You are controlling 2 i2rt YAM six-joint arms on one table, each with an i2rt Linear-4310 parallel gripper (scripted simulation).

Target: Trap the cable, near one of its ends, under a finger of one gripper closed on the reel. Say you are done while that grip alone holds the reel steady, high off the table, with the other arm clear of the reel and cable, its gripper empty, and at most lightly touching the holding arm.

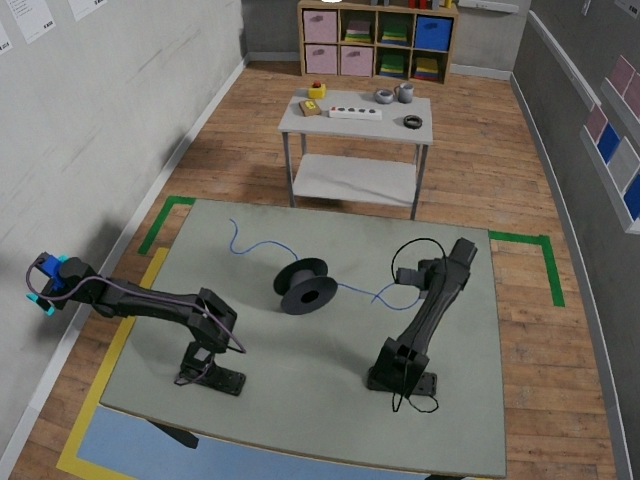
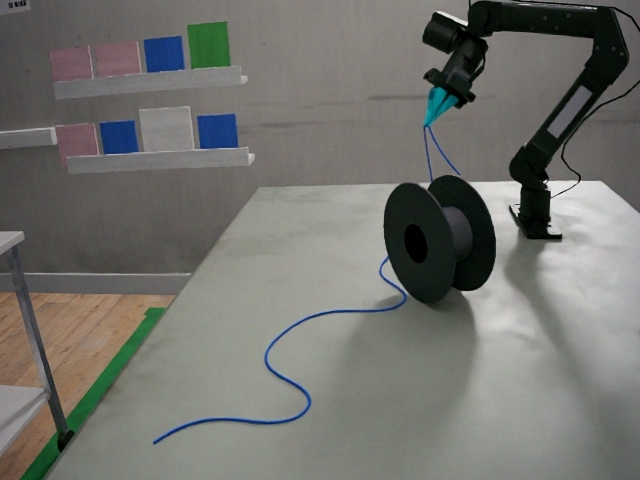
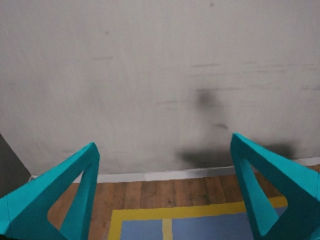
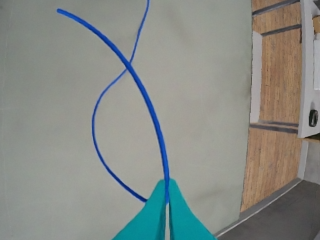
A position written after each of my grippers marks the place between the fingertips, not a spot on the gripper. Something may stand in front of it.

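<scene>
There's a dark reel [image 2: 423,246] here, and you get it in image 1 as well [image 1: 310,288]. In image 3 the dark reel is out of frame, and in image 4 the dark reel is out of frame too. As for my grippers, my right gripper is at [image 2: 425,126], and also at [image 1: 416,279] and [image 4: 167,187], while my left gripper [image 3: 163,144] is there to see too.
</scene>
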